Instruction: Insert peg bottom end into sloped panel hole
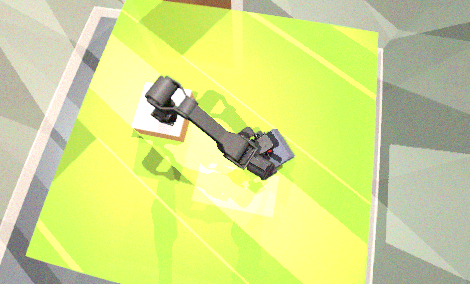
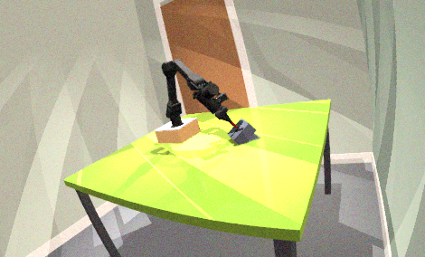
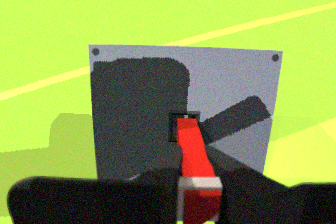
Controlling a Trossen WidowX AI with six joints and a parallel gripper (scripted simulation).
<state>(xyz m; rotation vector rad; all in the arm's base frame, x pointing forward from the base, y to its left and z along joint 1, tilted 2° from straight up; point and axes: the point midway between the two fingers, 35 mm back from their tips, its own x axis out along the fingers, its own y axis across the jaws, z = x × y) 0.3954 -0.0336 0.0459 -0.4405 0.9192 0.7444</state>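
My gripper tip is 1 cm to the left of the red peg, 1 cm below it and 1 cm past it. The rest, counted from my gripper tip: sloped panel: 7 cm below, 3 cm to the left, 3 cm ahead.
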